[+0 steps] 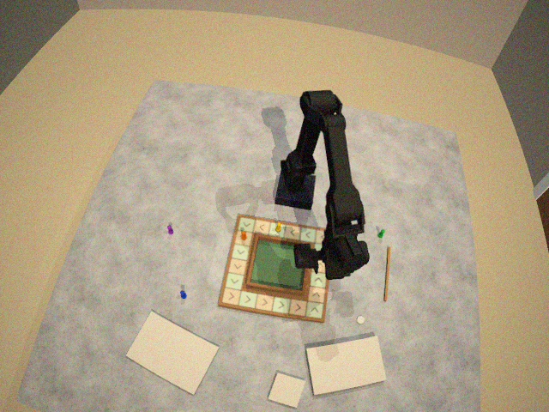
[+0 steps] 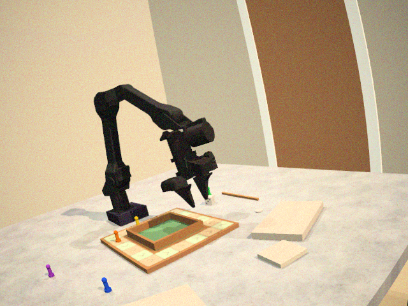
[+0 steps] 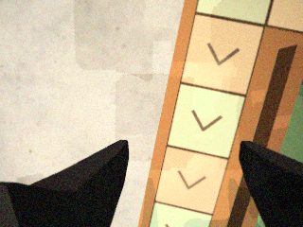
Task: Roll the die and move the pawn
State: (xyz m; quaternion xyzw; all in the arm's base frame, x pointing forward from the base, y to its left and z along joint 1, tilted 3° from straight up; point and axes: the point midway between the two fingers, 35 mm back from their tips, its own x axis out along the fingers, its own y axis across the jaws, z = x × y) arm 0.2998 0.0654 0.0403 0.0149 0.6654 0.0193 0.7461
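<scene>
My gripper tip is now 13 cm to the right of the white die, 8 cm past it and 4 cm above it. Round my gripper tip: green tray (12 cm to the right, 5 cm below, 4 cm behind); yellow pawn (16 cm behind, 12 cm to the right, 3 cm below); white disc (13 cm ahead, 10 cm to the left, 5 cm below).
</scene>
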